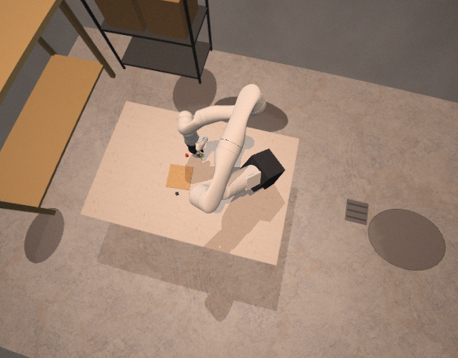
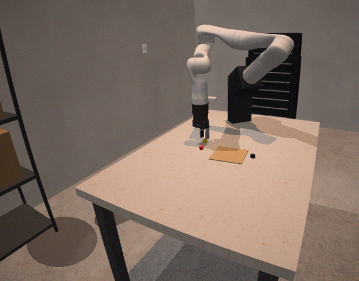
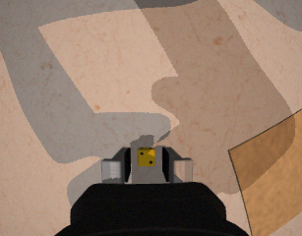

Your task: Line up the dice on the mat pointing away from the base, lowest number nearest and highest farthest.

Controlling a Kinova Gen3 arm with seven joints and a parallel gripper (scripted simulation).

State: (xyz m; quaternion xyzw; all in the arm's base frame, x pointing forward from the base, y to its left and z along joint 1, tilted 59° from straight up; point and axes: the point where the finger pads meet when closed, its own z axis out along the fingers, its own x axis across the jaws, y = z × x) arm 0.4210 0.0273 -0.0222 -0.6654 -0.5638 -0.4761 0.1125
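Now: hand 3 cm above the yellow die. From my hand the other things lie so: tan mat (2 cm ahead, 18 cm to the left, 4 cm below); black die (3 cm behind, 27 cm to the left, 3 cm below); red die (7 cm ahead, 5 cm to the left, 3 cm below).
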